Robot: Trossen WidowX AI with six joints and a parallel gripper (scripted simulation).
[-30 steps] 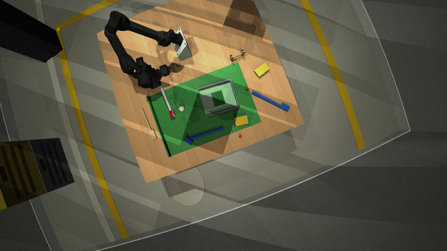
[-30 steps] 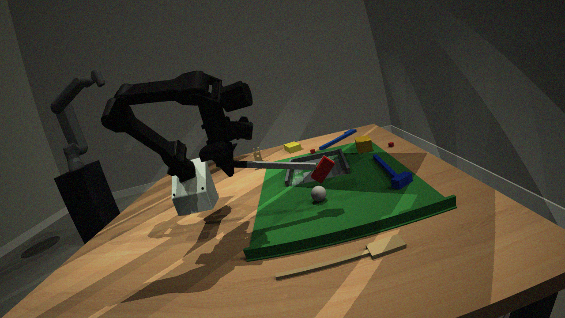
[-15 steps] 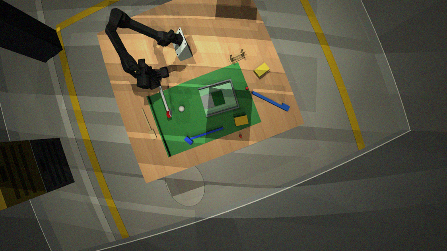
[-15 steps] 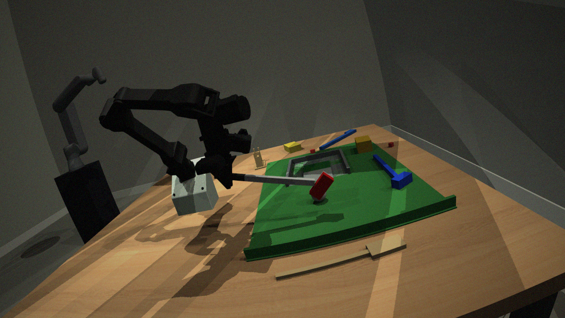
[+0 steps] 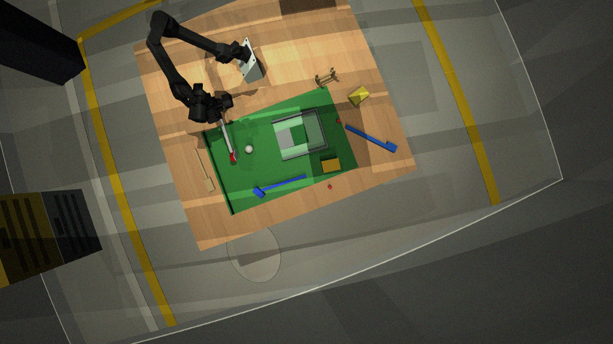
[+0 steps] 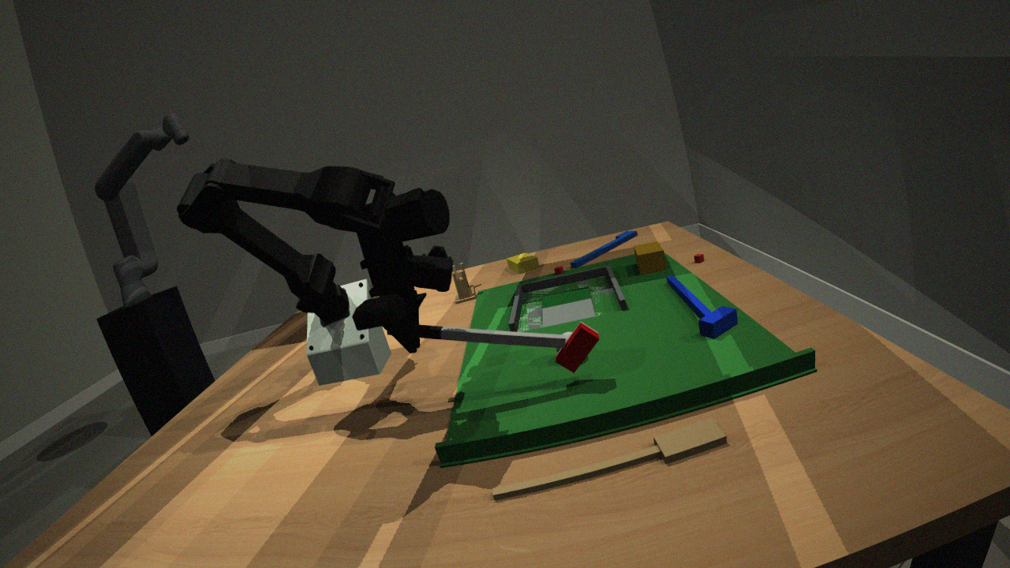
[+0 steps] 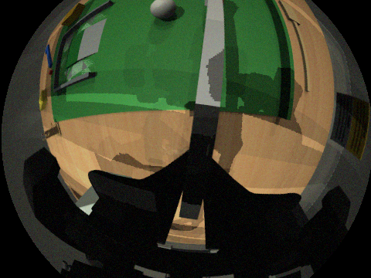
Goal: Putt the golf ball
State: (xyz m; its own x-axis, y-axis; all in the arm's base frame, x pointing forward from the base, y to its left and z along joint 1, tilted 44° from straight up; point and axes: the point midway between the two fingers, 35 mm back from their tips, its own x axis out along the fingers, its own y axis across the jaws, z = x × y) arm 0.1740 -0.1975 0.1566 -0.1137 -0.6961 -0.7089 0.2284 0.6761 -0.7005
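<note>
The red putter is 12 cm ahead of my gripper tip and 2 cm to the right of it. From my gripper tip the other things lie so: white golf ball 22 cm ahead, 7 cm below, 3 cm to the left; green mat 30 cm ahead, 16 cm to the left, 9 cm below; small wooden stand 56 cm to the left, 7 cm ahead, 6 cm below.
</note>
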